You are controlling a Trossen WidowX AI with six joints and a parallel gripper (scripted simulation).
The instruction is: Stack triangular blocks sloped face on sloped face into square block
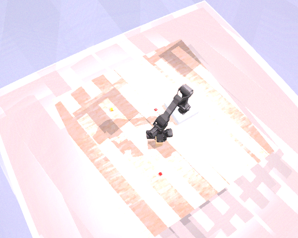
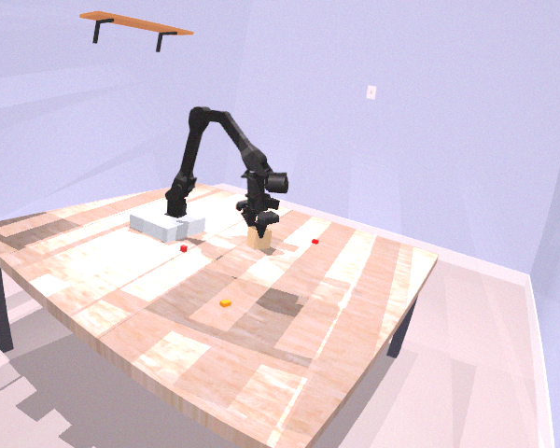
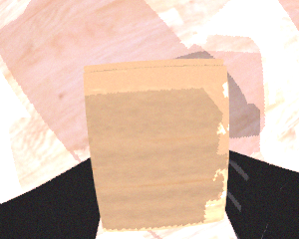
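Right now my gripper tip is 10 mm to the left of the triangular block and 10 mm below it. From my gripper tip the other things lie so: small yellow block 90 mm ahead, 440 mm to the right, 30 mm below.
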